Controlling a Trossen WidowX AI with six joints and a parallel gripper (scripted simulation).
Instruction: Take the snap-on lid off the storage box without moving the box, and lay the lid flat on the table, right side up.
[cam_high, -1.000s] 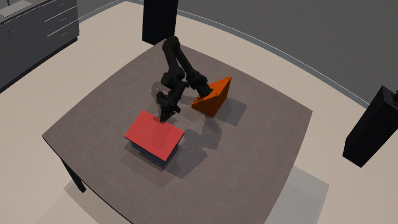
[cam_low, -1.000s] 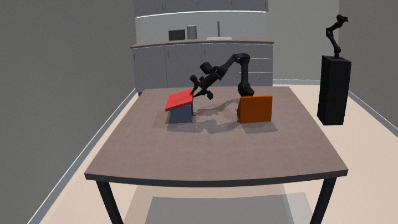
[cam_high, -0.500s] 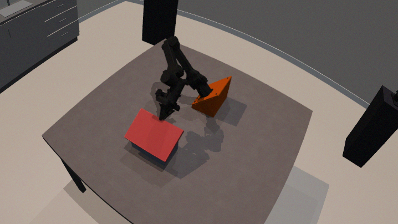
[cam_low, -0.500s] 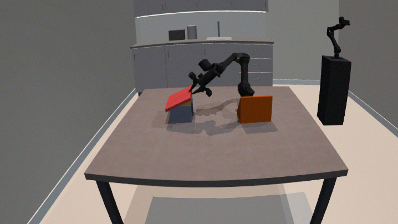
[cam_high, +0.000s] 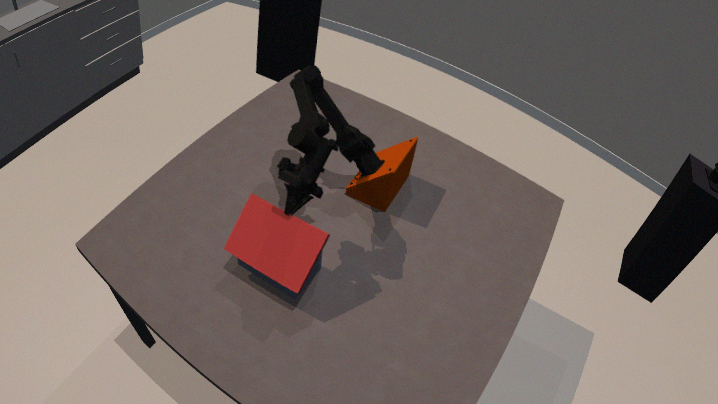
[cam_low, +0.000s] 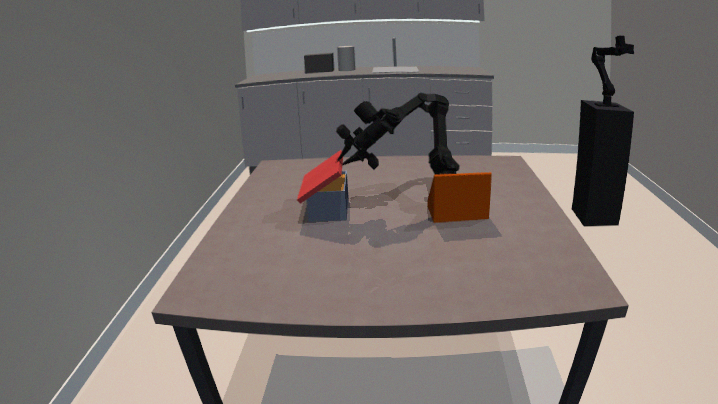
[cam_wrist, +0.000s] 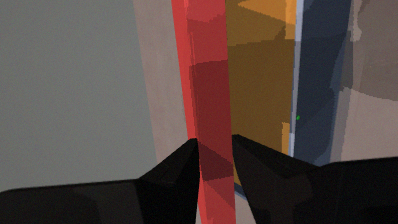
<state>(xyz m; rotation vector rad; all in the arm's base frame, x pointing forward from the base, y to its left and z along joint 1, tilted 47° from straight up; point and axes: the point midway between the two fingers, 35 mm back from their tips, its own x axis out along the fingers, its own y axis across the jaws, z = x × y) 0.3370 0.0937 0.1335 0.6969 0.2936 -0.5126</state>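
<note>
My gripper tip is 70 mm short of the red lid, 40 mm above it and 10 mm to the right of it. Round my gripper tip: blue-grey storage box: 120 mm below, 50 mm ahead.
</note>
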